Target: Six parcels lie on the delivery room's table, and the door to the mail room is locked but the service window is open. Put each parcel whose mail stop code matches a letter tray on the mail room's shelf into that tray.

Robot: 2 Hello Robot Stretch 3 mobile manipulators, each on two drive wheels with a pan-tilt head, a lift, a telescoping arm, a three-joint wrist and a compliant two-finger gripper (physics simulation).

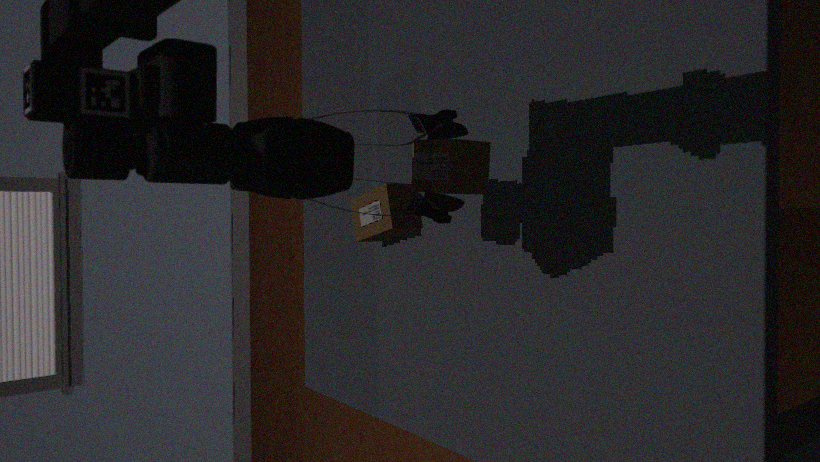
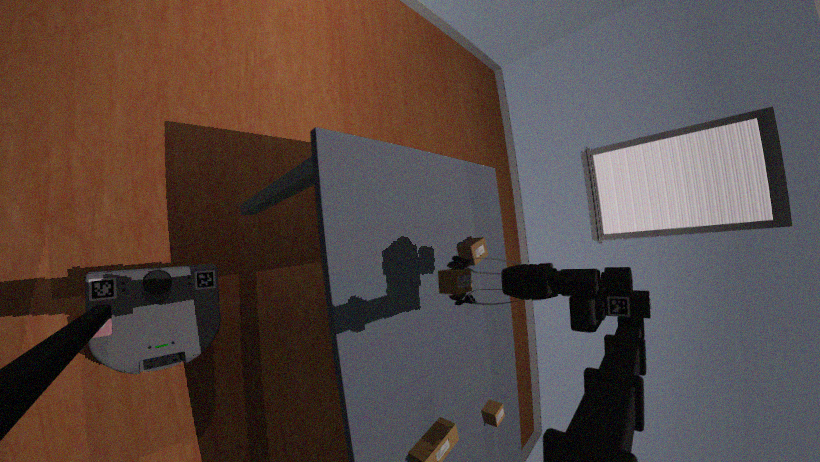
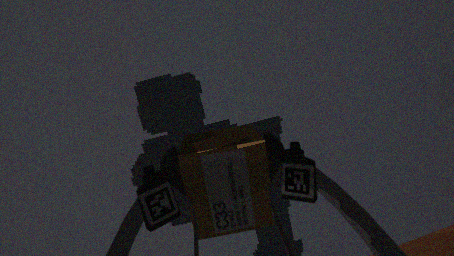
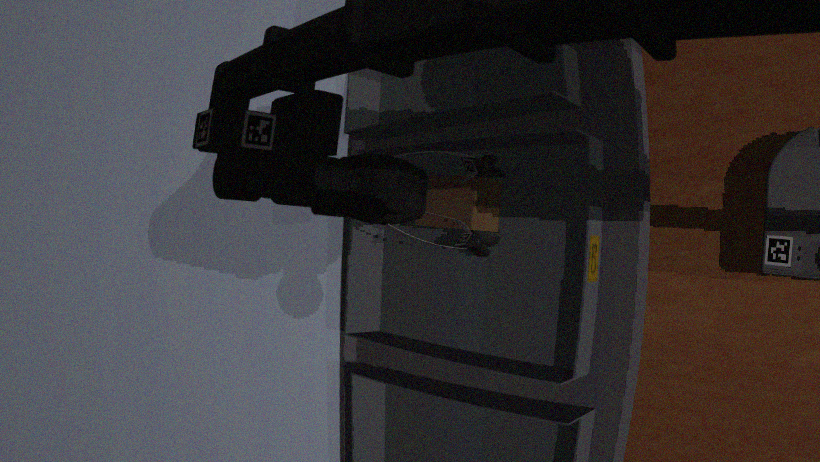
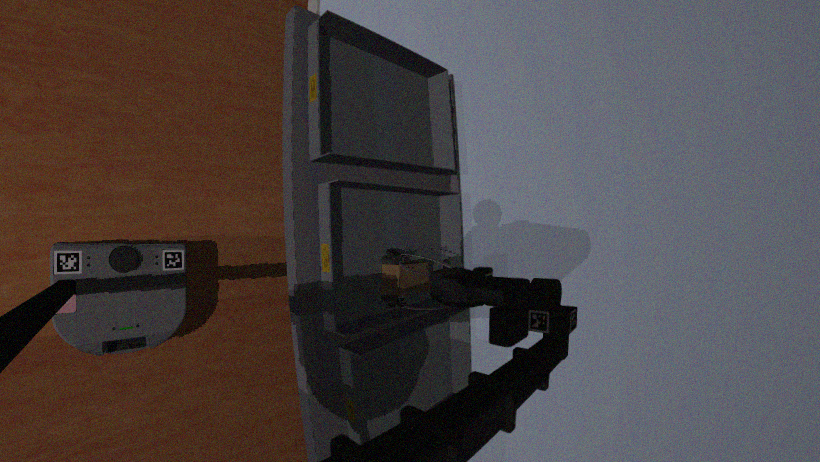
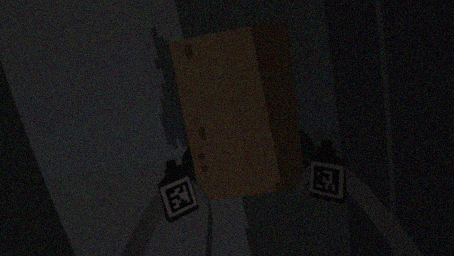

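Observation:
r1's gripper (image 1: 440, 165) (image 2: 459, 280) (image 3: 227, 170) is shut on a brown parcel (image 1: 476, 166) (image 2: 448, 281) (image 3: 260, 180) marked C33, over the grey table (image 1: 516, 344) (image 2: 401, 189). A second parcel (image 1: 359, 224) (image 2: 470, 250) sits close beside one finger. Two more parcels (image 2: 493, 413) (image 2: 433, 439) lie farther along the table. r2's gripper (image 4: 484, 204) (image 5: 394, 278) (image 6: 252, 165) is shut on a brown parcel (image 4: 450, 200) (image 5: 413, 276) (image 6: 225, 110) within the middle letter tray (image 4: 581, 344) (image 5: 325, 218). This tray's yellow label is blurred; whether the parcel touches its floor is hidden.
A tray (image 5: 314, 129) (image 4: 579, 441) stands on one side of the middle tray and another tray (image 5: 346, 367) on the other, all on the grey shelf (image 5: 295, 143) (image 4: 619, 286) against the wall. A white-slatted window (image 1: 28, 286) (image 2: 682, 177) is beyond r1's table.

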